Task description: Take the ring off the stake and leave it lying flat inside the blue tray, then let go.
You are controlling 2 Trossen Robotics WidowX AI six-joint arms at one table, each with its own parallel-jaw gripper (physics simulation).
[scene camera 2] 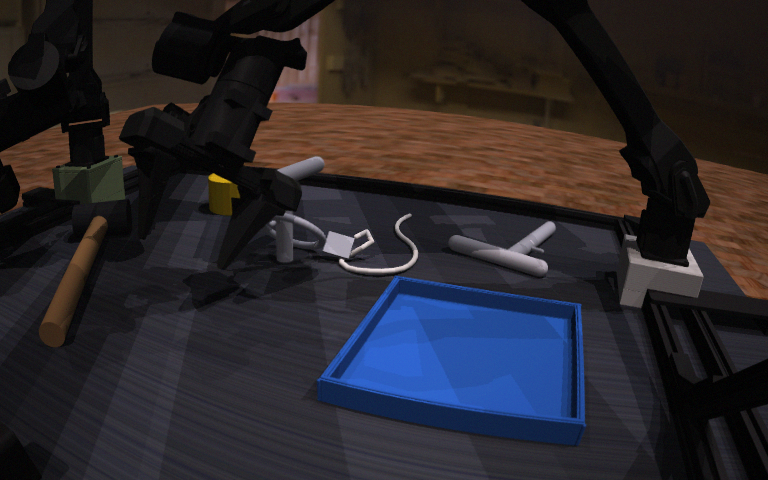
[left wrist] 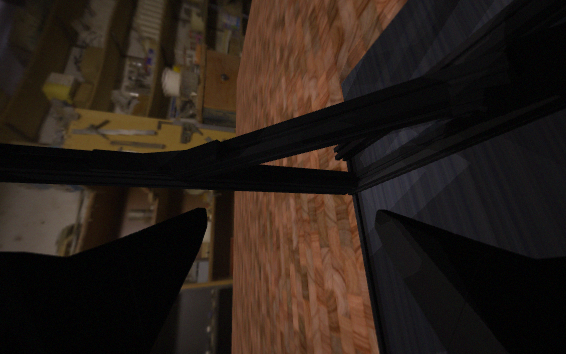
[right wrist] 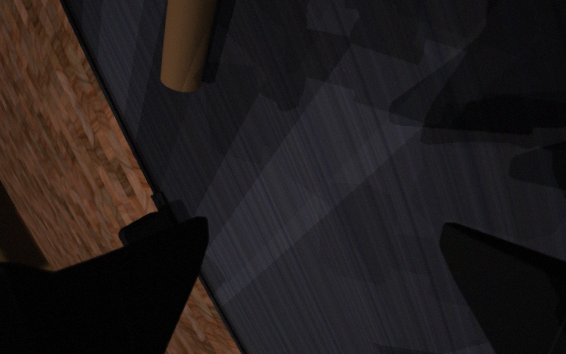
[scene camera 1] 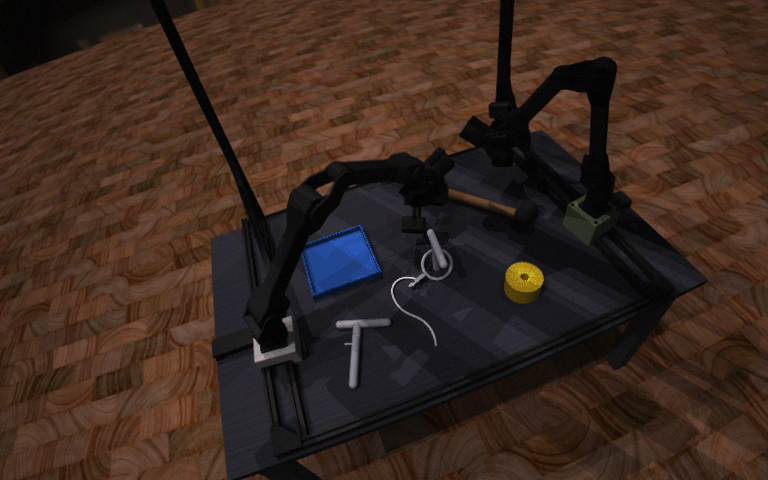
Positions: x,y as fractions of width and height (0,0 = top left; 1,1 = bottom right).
Labels:
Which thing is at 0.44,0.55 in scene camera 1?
A blue tray.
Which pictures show my right gripper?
Scene camera 2, the right wrist view and scene camera 1 only.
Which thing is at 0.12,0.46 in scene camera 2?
A wooden-handled hammer.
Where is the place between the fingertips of my left gripper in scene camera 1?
0.66,0.26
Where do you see a wooden-handled hammer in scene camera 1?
0.68,0.46

